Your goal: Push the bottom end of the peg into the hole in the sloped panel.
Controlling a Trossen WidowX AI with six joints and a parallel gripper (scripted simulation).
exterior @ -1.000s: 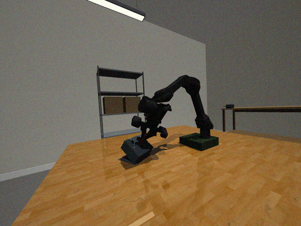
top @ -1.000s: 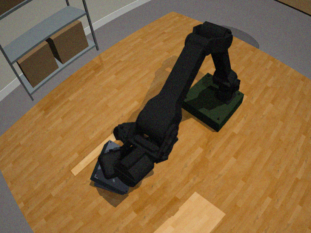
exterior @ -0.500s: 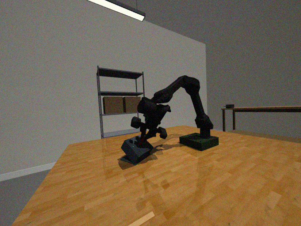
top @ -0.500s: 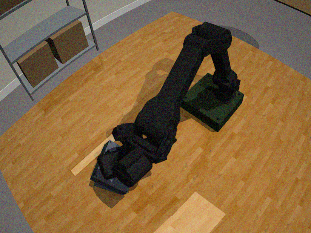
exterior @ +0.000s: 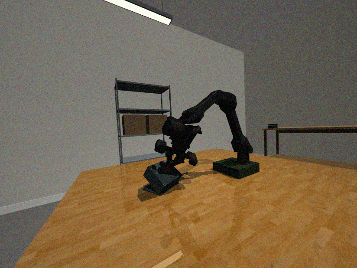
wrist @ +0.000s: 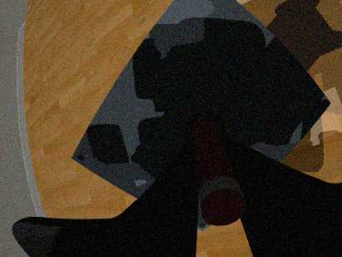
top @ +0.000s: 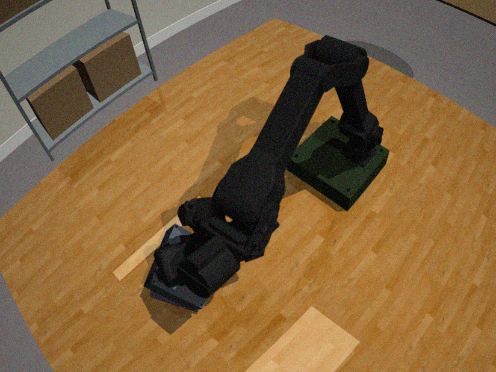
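The sloped panel is 4 cm below my gripper tip, 3 cm to the right of it and 1 cm ahead of it. From my gripper tip the other things lie so: round peg 1 cm to the left, 1 cm above.
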